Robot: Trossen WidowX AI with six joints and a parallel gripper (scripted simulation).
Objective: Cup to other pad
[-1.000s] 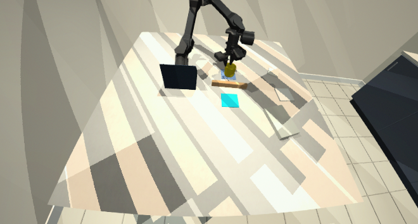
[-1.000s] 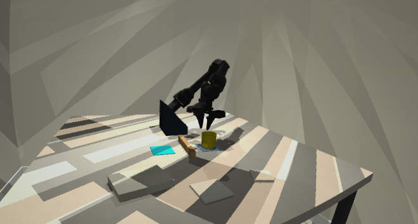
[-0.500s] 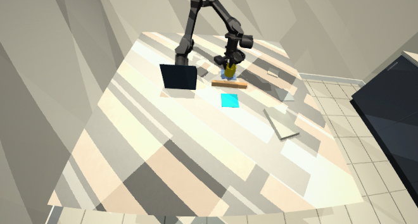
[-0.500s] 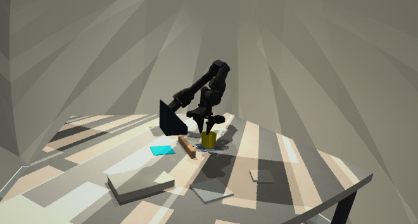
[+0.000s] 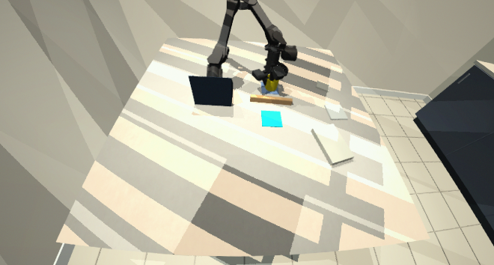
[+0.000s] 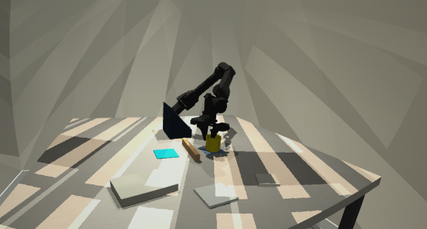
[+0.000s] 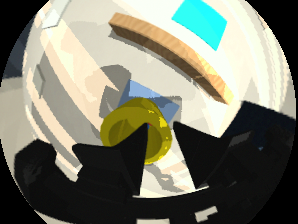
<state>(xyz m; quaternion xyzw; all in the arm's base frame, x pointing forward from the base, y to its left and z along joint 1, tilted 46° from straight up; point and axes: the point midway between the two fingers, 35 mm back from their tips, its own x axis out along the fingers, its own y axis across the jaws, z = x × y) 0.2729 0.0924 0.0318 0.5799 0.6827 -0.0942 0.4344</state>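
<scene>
The yellow cup lies 20 mm ahead of my gripper tip and 10 mm to the left of it. The rest, counted from my gripper tip: blue pad (50 mm below, 20 mm to the left, 20 mm ahead); cyan pad (210 mm to the right, 50 mm below); wooden bar (100 mm to the right, 30 mm below, 10 mm ahead).
</scene>
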